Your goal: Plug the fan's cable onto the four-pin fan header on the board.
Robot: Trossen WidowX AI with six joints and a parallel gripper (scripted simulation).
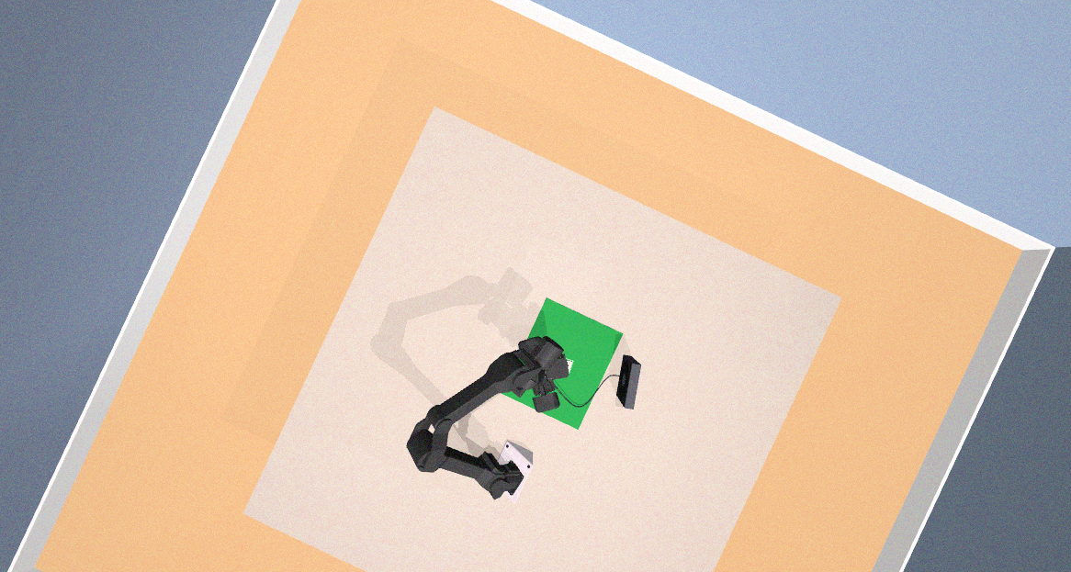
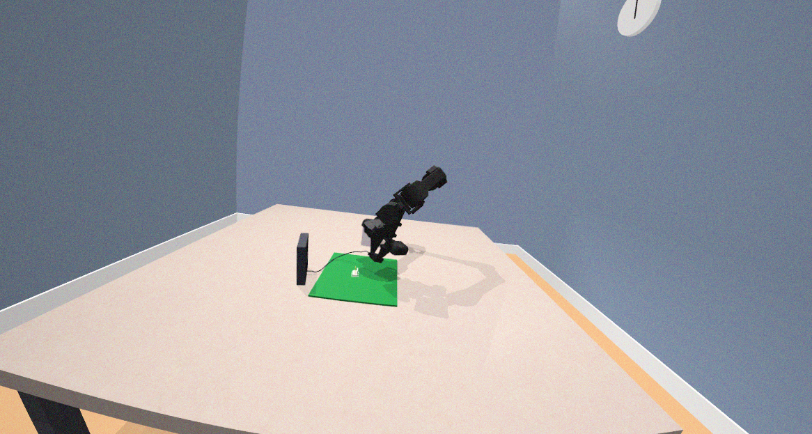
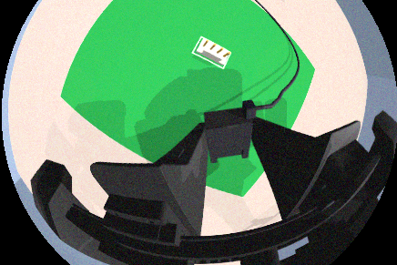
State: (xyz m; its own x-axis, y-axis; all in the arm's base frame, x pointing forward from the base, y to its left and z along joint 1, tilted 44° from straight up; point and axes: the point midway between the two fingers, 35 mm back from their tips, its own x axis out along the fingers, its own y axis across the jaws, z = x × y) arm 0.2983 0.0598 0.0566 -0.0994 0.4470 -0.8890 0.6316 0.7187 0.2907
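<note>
My gripper tip is now 50 mm to the left of the white four-pin header, 50 mm above it and 40 mm short of it. The rest, counted from my gripper tip: green board 70 mm below, 40 mm to the right, 40 mm ahead; then dark plug 10 mm to the left, 10 mm behind; then black fan 190 mm to the right, 90 mm ahead, 10 mm above.
</note>
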